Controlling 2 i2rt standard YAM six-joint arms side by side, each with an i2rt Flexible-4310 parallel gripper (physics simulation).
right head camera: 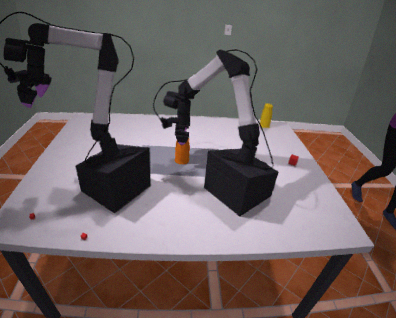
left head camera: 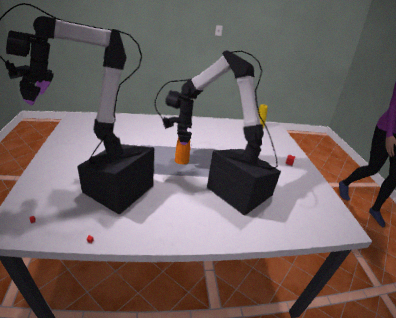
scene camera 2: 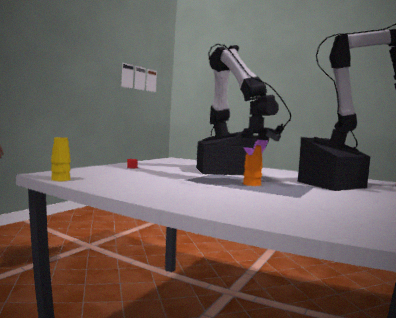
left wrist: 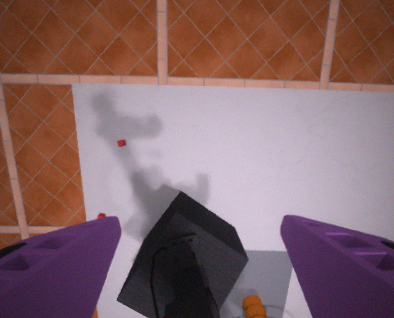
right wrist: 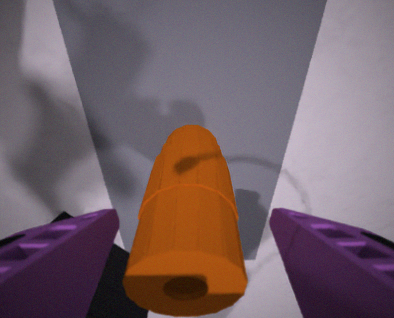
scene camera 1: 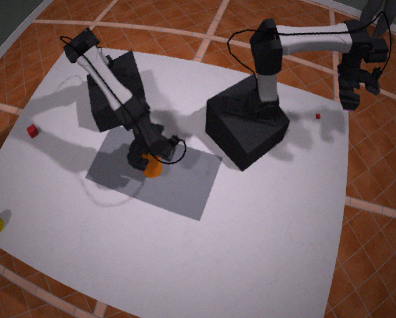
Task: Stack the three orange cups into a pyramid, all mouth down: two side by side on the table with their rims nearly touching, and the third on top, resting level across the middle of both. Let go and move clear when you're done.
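Seen in the pictures: left gripper, fingertip midpoint: (right head camera: 34,102) (left head camera: 36,99) (left wrist: 200,223) (scene camera 1: 345,98); right gripper, fingertip midpoint: (right head camera: 182,139) (left head camera: 183,139) (scene camera 2: 254,154) (right wrist: 194,215) (scene camera 1: 148,154); left arm's base, link origin: (right head camera: 112,156) (left head camera: 115,156) (scene camera 2: 335,146) (left wrist: 187,279) (scene camera 1: 250,110); right arm's base, link origin: (right head camera: 244,161) (left head camera: 248,161) (scene camera 2: 222,137).
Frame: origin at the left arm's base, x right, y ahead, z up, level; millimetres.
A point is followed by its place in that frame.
The orange cups (left head camera: 182,156) {x 304, y 163, z -118 mm} (right head camera: 182,156) {x 308, y 163, z -118 mm} (scene camera 1: 152,168) (scene camera 2: 253,171) {x 303, y 228, z -108 mm} (left wrist: 254,307) {x 277, y 193, z -124 mm} (right wrist: 187,230) stand nested in one upright stack, mouth down, on the grey mat (left head camera: 165,159) {x 230, y 210, z -163 mm} (right head camera: 162,159) {x 214, y 211, z -163 mm} (scene camera 1: 195,202) {x 138, y 294, z -163 mm} (scene camera 2: 292,191) {x 147, y 254, z -163 mm} (right wrist: 225,60) {x 215, y 249, z -163 mm}. My right gripper (left head camera: 184,143) {x 308, y 201, z -47 mm} (right head camera: 182,143) {x 308, y 201, z -47 mm} (scene camera 2: 256,146) (right wrist: 194,215) {x 308, y 201, z -47 mm} is open and pointing down, with its fingers on either side of the stack's upper part, a gap showing at each side in the right wrist view. The arm hides part of the stack in scene camera 1. My left gripper (left head camera: 37,95) {x -277, y 46, z 222 mm} (right head camera: 34,97) {x -277, y 46, z 222 mm} (left wrist: 200,223) {x -277, y 46, z 222 mm} is open and empty, high up at the far left in the head views.
A yellow cup stack (left head camera: 263,116) {x 920, y 550, z -75 mm} (right head camera: 267,117) {x 914, y 548, z -86 mm} (scene camera 2: 61,162) {x 896, y 604, z -96 mm} stands near the table's far edge in the head views. A red cube (left head camera: 290,160) {x 893, y 115, z -135 mm} (right head camera: 293,160) {x 893, y 115, z -134 mm} (scene camera 1: 32,131) {x 890, y 142, z -126 mm} (scene camera 2: 132,163) {x 893, y 147, z -140 mm} lies beyond the right arm's base. Two small red pieces (left head camera: 32,219) {x -315, y -169, z -150 mm} (left head camera: 90,239) {x -93, y -276, z -149 mm} lie at lower left. A person stands at right.
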